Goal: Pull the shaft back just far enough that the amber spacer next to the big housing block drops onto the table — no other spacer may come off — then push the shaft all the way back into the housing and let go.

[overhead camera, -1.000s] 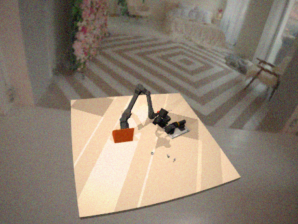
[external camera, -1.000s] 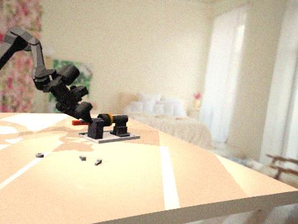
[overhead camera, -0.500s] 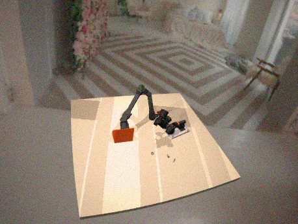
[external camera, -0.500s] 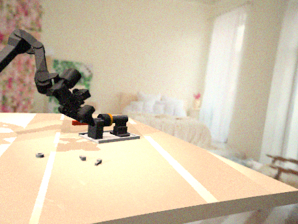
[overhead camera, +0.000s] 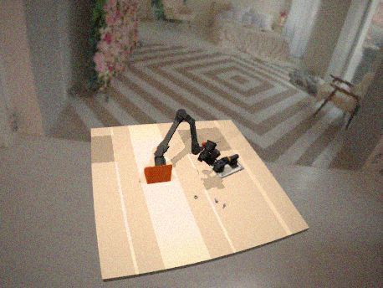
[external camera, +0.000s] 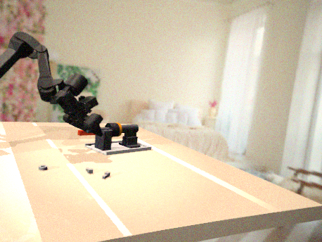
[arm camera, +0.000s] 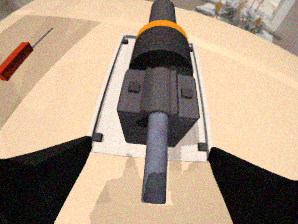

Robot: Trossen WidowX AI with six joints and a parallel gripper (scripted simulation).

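Now: gripper tip 5 cm short of the grey shaft, 1 cm to the right of it and 1 cm below it. From my gripper tip the other things lie so: dark spacer 6 cm ahead, 1 cm to the left, 1 cm above.
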